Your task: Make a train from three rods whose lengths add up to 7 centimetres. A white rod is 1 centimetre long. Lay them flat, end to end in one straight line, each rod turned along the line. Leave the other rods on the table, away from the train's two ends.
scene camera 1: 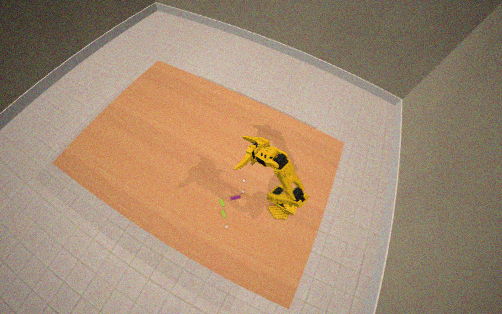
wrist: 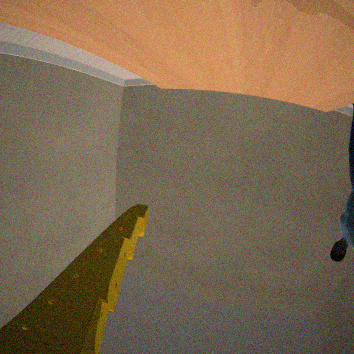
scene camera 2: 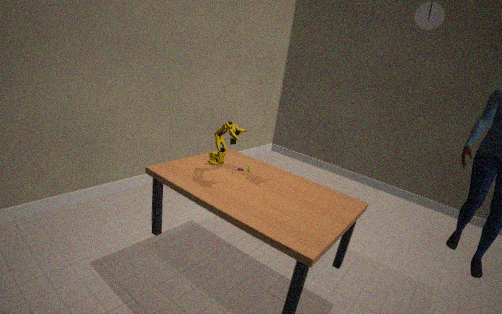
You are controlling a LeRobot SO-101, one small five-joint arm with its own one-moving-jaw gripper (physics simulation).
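Where they show: end effector, tool point: (scene camera 1: 243, 137) (wrist: 146, 217) (scene camera 2: 238, 140); arm's base, origin of the base link: (scene camera 1: 276, 204) (scene camera 2: 217, 163).
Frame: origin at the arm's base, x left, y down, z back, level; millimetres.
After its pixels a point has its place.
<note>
Two light-green rods (scene camera 1: 222, 202) {z -202, x 98, y -10 mm} (scene camera 1: 223, 214) {z -174, x 138, y -10 mm} lie one after the other with a small gap between them, turned slightly differently. A purple rod (scene camera 1: 235, 197) {z -165, x 54, y -10 mm} (scene camera 2: 240, 170) {z -157, x 42, y -4 mm} lies apart from them, turned across their direction. Small white rods (scene camera 1: 244, 180) {z -166, x -30, y -10 mm} (scene camera 1: 243, 192) {z -146, x 19, y -9 mm} lie on the arm's side of the green rods, one near the purple rod's end. Another white rod (scene camera 1: 226, 226) {z -141, x 174, y -10 mm} lies beyond the second green rod. My gripper (scene camera 1: 239, 153) (scene camera 2: 242, 135) {z -215, x -76, y -250 mm} is wide open and empty, high above the table; one notched jaw shows in the wrist view. The rods do not show in the wrist view.
The wooden table (scene camera 1: 125, 125) {z -819, x 3, y 0 mm} (scene camera 2: 280, 210) {z -668, x -207, y 0 mm} bears the arm's yellow base (scene camera 1: 285, 205) {z 26, x 8, y -71 mm} (scene camera 2: 216, 159) {z 8, x -12, y -33 mm} near one end, close to the rods. The arm's shadow falls on the table beside the rods. A standing figure (scene camera 2: 487, 155) is on the floor beyond the table.
</note>
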